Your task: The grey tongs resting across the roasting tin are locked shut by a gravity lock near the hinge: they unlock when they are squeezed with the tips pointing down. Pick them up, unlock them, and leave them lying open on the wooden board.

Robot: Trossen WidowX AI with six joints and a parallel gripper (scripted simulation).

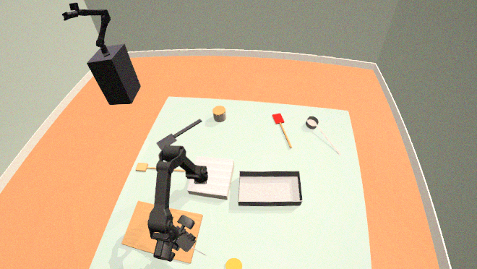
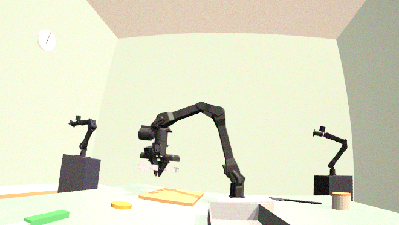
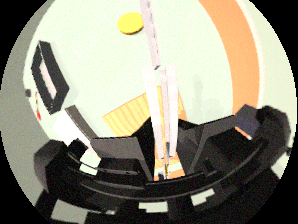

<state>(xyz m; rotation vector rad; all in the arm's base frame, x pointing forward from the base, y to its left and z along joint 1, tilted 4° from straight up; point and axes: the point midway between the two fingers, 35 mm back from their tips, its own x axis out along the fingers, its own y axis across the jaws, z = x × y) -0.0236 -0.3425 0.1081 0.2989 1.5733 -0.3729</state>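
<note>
The wooden board is 14 cm behind my gripper tip, 7 cm to the left of it and 10 cm below it. Also, from my gripper tip: roasting tin (37 cm ahead, 31 cm to the left, 8 cm below); then yellow disc (21 cm ahead, 7 cm to the right, 10 cm below); then black spatula (18 cm behind, 67 cm to the left, 10 cm below).
</note>
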